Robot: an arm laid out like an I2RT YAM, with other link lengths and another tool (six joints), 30 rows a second.
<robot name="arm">
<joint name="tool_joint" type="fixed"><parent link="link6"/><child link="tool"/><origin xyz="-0.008 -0.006 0.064" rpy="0 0.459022 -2.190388"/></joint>
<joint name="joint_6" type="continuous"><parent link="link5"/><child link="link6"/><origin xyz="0 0.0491 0.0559" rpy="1.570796 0 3.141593"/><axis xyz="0 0 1"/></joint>
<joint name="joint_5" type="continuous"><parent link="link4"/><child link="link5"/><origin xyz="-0.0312 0.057 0.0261" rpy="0 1.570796 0"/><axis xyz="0 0 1"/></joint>
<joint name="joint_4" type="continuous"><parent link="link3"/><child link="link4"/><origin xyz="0.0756 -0.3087 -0.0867" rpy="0 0 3.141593"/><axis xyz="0 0 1"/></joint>
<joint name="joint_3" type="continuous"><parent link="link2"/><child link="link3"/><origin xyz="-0.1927 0 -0.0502" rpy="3.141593 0 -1.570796"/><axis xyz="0 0 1"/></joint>
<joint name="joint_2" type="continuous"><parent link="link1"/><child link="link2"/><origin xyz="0.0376 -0.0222 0.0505" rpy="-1.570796 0 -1.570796"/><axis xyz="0 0 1"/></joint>
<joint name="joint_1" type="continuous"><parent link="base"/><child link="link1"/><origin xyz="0 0 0.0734" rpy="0 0 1.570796"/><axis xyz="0 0 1"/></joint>
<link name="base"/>
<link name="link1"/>
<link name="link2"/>
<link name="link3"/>
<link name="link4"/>
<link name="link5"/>
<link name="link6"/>
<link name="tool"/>
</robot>
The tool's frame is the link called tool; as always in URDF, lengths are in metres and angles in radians. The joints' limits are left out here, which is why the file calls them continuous.
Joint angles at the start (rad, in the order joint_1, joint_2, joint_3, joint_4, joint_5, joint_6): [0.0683 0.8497 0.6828 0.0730 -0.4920 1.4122]
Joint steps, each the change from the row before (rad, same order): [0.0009 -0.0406 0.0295 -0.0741 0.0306 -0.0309]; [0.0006 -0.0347 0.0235 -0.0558 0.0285 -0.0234]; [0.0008 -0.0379 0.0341 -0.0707 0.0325 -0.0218]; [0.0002 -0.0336 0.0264 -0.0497 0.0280 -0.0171]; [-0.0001 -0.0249 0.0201 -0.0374 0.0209 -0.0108]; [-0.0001 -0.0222 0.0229 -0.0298 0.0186 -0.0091]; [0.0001 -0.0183 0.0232 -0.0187 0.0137 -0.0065]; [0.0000 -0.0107 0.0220 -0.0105 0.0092 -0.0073]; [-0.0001 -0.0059 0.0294 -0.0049 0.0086 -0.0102]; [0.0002 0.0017 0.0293 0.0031 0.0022 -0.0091]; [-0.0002 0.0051 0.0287 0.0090 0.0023 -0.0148]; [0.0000 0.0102 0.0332 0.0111 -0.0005 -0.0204]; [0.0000 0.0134 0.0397 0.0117 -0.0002 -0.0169]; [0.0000 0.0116 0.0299 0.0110 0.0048 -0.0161]
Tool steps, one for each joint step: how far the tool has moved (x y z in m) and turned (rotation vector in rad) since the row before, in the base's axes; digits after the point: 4 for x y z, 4 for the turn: [-0.0068 -0.0030 0.0162 -0.0295 -0.0122 -0.0269]; [-0.0065 -0.0030 0.0139 -0.0228 -0.0141 -0.0257]; [-0.0089 -0.0036 0.0171 -0.0222 -0.0117 -0.0297]; [-0.0084 -0.0034 0.0150 -0.0170 -0.0180 -0.0263]; [-0.0069 -0.0027 0.0109 -0.0109 -0.0122 -0.0201]; [-0.0071 -0.0025 0.0123 -0.0085 -0.0190 -0.0181]; [-0.0067 -0.0019 0.0128 -0.0051 -0.0253 -0.0133]; [-0.0052 -0.0013 0.0112 -0.0054 -0.0249 -0.0090]; [-0.0054 -0.0013 0.0139 -0.0073 -0.0341 -0.0087]; [-0.0040 -0.0004 0.0129 -0.0062 -0.0339 -0.0023]; [-0.0033 -0.0004 0.0126 -0.0113 -0.0378 -0.0034]; [-0.0030 0.0000 0.0134 -0.0166 -0.0413 -0.0013]; [-0.0036 -0.0001 0.0152 -0.0130 -0.0440 -0.0019]; [-0.0024 -0.0005 0.0114 -0.0120 -0.0349 -0.0073]
